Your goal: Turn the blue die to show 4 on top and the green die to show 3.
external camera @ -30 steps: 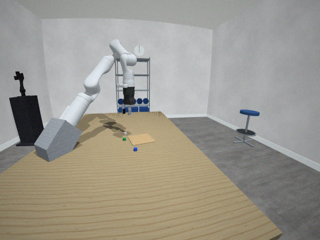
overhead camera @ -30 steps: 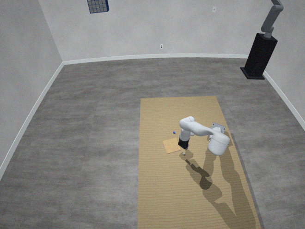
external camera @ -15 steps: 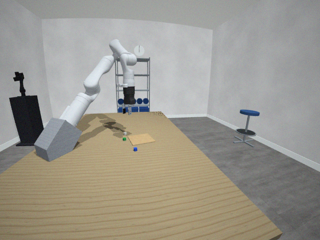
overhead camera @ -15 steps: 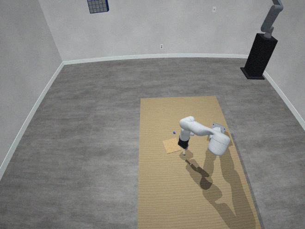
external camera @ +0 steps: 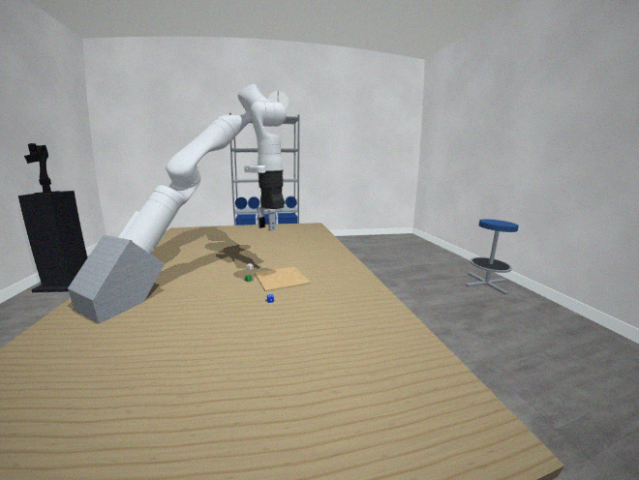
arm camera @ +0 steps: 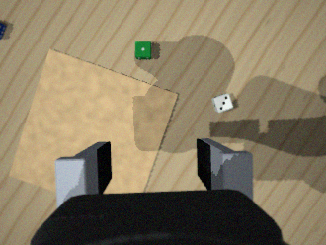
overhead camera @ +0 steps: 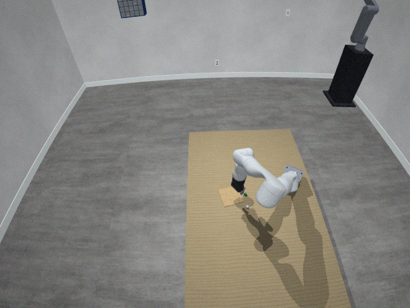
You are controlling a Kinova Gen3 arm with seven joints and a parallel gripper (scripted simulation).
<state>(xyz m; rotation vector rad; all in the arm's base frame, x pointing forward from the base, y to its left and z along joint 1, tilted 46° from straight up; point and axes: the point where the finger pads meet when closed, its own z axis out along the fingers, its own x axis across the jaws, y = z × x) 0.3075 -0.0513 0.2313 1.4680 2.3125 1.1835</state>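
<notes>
Now: the blue die 20 cm to the right of my hand and 16 cm below it. Round my hand: green die 6 cm behind, 6 cm to the right, 16 cm below; tan mat 4 cm ahead, 5 cm to the right, 16 cm below; white die 6 cm behind, 4 cm to the left, 16 cm below.
</notes>
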